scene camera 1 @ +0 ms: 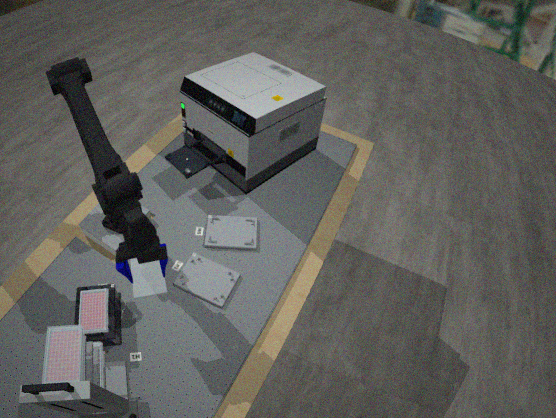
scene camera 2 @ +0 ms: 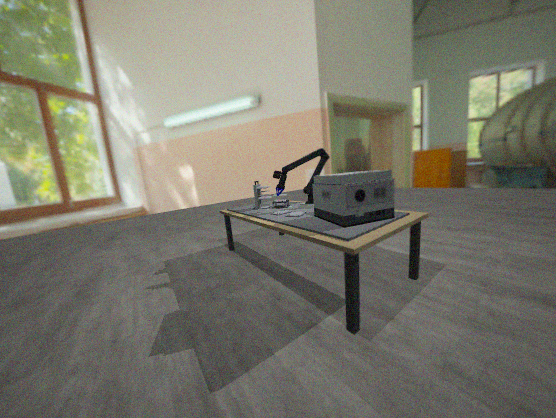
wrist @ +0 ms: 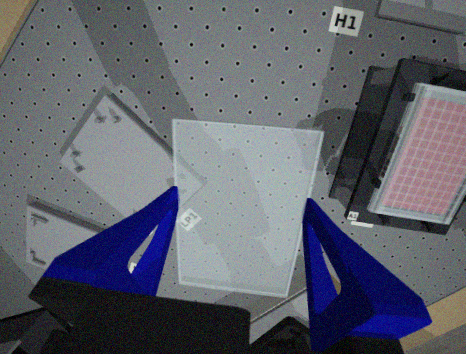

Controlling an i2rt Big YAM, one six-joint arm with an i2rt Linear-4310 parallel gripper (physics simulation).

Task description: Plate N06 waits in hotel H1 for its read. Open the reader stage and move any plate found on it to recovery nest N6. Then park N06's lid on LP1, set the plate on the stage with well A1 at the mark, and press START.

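Places are measured from the arm's base along level axes (x ahead, y left, z up), in millimetres.
Pixels of known places: gripper, fingertip midpoint: (scene camera 1: 148, 279) (scene camera 2: 278, 195) (wrist: 240, 198); arm's base, origin of the base link: (scene camera 2: 312, 202) (wrist: 282, 347).
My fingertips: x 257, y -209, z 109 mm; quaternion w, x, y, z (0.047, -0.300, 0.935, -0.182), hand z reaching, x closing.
Ahead of a thing's pixels: the offset from my fingertips to its middle. "spot": to the spot under its first point.
My gripper (scene camera 1: 148, 278) (scene camera 2: 279, 192) (wrist: 240, 198) is shut on a clear lid @(dx -9, dy +14, dz -2 mm) (scene camera 1: 150, 287) (wrist: 245, 160), held roughly level above the board, with a fingertip at each long edge. A plate with pink wells @(dx -140, dy -121, dz -80 mm) (scene camera 1: 94, 311) (wrist: 430, 160) lies on a black holder @(dx -140, dy -121, dz -109 mm) (wrist: 364, 150) to the right in the wrist view; an A1 mark is by its near corner. The grey LP1 pad @(dx +99, dy +122, dz -137 mm) (scene camera 1: 207, 280) (wrist: 120, 150) is left of the lid in the wrist view, partly seen through it. Another pink plate @(dx -53, dy -268, dz +81 mm) (scene camera 1: 64, 356) is in hotel H1 @(spot: dx -5, dy -337, dz +111 mm) (scene camera 1: 57, 392). The reader's black stage @(dx -110, dy +506, dz -47 mm) (scene camera 1: 187, 161) is out and shows no plate.
The white reader @(dx +13, dy +746, dz +9 mm) (scene camera 1: 287, 112) (scene camera 2: 352, 200) stands at the table's far end in scene camera 1. A second grey pad with corner brackets @(spot: dx +107, dy +306, dz -135 mm) (scene camera 1: 231, 231) (wrist: 55, 235) lies beside LP1; its label is unreadable. The H1 label @(spot: dx +4, dy -174, dz -147 mm) (scene camera 1: 135, 356) (wrist: 346, 21) is near the hotel.
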